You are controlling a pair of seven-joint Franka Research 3 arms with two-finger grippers.
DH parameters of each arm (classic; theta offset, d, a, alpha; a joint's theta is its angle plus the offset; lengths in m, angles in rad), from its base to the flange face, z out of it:
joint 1: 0 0.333 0 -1.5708
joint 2: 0 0 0 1.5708
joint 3: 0 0.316 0.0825 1.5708
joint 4: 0 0 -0.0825 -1.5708
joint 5: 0 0.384 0 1.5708
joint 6: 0 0 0.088 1.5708
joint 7: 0 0.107 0 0
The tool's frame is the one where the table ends.
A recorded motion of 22 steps. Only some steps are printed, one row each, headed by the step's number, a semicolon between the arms.
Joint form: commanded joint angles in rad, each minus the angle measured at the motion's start. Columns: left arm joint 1, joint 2, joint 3, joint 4, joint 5, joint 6, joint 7; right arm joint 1, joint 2, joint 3, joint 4, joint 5, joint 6, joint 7.
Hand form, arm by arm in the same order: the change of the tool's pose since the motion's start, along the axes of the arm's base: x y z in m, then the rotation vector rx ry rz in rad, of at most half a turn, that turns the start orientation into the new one. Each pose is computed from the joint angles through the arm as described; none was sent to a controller.
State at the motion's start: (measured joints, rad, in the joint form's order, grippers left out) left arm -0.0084 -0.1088 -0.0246 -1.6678 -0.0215 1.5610 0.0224; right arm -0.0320 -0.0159 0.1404 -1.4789 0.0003 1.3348 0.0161
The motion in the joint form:
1: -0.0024 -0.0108 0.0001 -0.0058 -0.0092 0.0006 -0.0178; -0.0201 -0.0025 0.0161 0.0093 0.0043 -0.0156 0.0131
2: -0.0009 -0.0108 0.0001 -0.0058 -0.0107 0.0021 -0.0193; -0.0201 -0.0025 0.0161 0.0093 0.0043 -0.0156 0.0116
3: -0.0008 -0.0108 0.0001 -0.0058 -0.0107 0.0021 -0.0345; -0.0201 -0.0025 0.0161 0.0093 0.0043 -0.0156 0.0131
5: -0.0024 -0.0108 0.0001 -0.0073 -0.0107 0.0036 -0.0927; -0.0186 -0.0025 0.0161 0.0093 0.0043 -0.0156 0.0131
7: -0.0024 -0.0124 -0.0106 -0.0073 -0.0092 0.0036 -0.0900; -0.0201 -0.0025 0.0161 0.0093 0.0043 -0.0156 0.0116
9: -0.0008 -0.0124 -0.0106 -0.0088 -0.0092 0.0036 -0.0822; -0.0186 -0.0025 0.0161 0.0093 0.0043 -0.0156 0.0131
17: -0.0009 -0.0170 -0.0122 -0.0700 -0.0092 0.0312 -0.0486; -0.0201 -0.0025 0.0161 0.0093 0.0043 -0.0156 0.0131
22: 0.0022 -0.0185 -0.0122 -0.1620 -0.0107 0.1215 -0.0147; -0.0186 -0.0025 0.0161 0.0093 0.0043 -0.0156 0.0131
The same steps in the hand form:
1: -0.0034 -0.0021 0.0029 -0.0092 -0.0049 0.0154; -0.0025 -0.0016 0.0043 0.0015 0.0041 -0.0165
2: -0.0032 -0.0015 0.0031 -0.0108 -0.0063 0.0184; -0.0025 -0.0016 0.0043 0.0017 0.0041 -0.0150
3: -0.0032 -0.0015 0.0031 -0.0108 -0.0059 0.0337; -0.0025 -0.0016 0.0043 0.0015 0.0041 -0.0165
5: -0.0031 -0.0023 0.0025 -0.0111 -0.0045 0.0903; -0.0026 -0.0008 0.0043 0.0015 0.0041 -0.0150
7: -0.0039 -0.0080 0.0033 -0.0084 -0.0063 0.0770; -0.0025 -0.0016 0.0043 0.0017 0.0041 -0.0150
9: -0.0039 -0.0072 0.0026 -0.0083 -0.0050 0.0708; -0.0026 -0.0008 0.0043 0.0015 0.0041 -0.0150
17: -0.0041 -0.0079 -0.0216 -0.0059 0.0232 0.0367; -0.0025 -0.0016 0.0043 0.0015 0.0041 -0.0165
22: -0.0001 -0.0062 -0.0568 -0.0075 0.0227 0.0088; -0.0026 -0.0008 0.0043 0.0015 0.0041 -0.0150

